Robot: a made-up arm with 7 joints.
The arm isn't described. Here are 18 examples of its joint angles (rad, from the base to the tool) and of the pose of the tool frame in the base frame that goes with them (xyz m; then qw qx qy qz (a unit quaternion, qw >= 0)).
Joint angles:
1: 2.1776 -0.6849 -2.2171 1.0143 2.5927 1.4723 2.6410
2: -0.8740 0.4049 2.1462 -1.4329 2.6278 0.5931 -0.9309
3: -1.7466 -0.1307 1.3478 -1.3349 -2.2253 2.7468 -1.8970
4: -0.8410 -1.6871 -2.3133 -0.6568 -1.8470 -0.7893 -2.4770
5: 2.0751 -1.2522 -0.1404 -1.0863 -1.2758 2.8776 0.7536
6: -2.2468 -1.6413 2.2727 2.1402 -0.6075 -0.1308 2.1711
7: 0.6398 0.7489 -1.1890 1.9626 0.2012 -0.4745 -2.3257
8: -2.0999 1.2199 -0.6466 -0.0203 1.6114 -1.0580 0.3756
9: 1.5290 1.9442 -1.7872 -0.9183 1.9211 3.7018 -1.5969
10: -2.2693 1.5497 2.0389 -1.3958 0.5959 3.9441 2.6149
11: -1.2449 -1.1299 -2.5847 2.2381 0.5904 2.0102 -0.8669
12: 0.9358 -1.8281 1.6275 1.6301 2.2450 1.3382 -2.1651
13: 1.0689 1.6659 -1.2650 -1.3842 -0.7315 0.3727 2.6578
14: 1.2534 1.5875 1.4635 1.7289 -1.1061 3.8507 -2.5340
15: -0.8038 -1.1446 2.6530 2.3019 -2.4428 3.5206 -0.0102
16: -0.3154 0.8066 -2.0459 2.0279 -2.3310 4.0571 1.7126
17: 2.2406 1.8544 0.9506 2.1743 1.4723 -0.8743 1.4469
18: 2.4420 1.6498 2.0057 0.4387 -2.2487 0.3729 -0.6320
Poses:
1: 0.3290 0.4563 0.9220 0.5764 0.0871 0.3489 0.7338
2: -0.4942 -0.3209 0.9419 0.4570 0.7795 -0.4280 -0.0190
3: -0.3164 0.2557 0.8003 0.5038 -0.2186 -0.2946 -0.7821
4: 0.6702 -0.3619 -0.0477 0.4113 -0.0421 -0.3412 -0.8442
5: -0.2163 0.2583 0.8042 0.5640 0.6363 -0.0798 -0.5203
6: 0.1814 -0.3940 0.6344 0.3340 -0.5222 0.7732 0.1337
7: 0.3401 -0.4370 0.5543 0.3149 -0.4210 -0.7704 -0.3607
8: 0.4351 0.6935 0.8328 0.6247 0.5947 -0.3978 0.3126
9: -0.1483 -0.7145 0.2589 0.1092 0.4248 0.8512 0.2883
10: 0.1113 0.6804 0.4814 0.4129 0.4463 -0.5208 0.5992
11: -0.1675 -0.0855 0.7716 0.6392 -0.0061 -0.3832 -0.6667
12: -0.2037 0.4921 0.3401 0.6517 -0.6158 -0.1341 0.4221
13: -0.6163 -0.1169 0.1184 0.3258 0.9280 -0.0635 -0.1694
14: -0.4565 -0.3486 0.4138 0.3012 0.4003 0.8439 -0.1919
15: 0.0675 -0.0854 0.8001 0.4397 0.8006 -0.3022 -0.2727
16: -0.5180 -0.3399 0.5303 0.4023 -0.4684 -0.0069 -0.7866
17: -0.2306 -0.2798 0.4204 0.0764 0.6095 0.7860 0.0703
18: 0.7256 -0.6578 0.0347 0.5987 -0.0788 0.3319 -0.7247
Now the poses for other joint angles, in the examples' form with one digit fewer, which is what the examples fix.
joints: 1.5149 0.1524 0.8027 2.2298 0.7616 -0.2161 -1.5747
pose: -0.236 0.298 0.386 0.173 0.244 -0.849 0.436
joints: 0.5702 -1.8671 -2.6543 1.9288 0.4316 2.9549 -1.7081
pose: 0.435 0.072 0.562 0.797 -0.470 0.307 -0.225
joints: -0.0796 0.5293 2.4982 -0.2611 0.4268 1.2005 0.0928
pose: -0.298 -0.080 1.225 0.937 0.046 -0.333 -0.095
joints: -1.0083 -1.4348 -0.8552 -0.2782 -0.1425 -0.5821 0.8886
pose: 0.481 -0.821 0.572 0.456 0.413 -0.783 -0.093
